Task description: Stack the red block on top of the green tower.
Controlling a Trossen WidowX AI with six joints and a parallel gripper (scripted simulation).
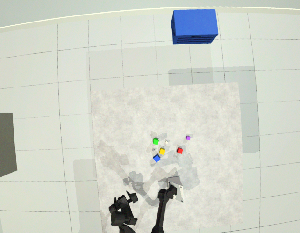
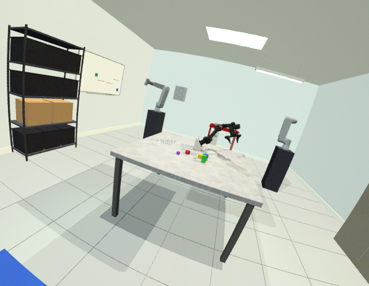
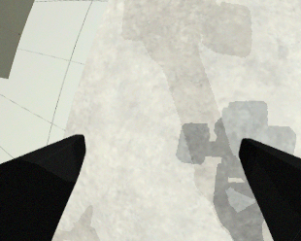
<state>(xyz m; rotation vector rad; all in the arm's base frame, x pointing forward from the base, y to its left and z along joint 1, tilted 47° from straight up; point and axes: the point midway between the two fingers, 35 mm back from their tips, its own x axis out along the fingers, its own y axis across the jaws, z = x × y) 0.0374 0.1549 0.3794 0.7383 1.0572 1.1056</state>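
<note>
The red block is 440 mm to the right of my gripper tip, 280 mm ahead of it and 190 mm below it. The rest, counted from my gripper tip: small grey cube: 270 mm ahead, 220 mm to the right, 200 mm below; then yellow block: 290 mm to the right, 270 mm ahead, 190 mm below; then blue block: 250 mm to the right, 210 mm ahead, 190 mm below.
</note>
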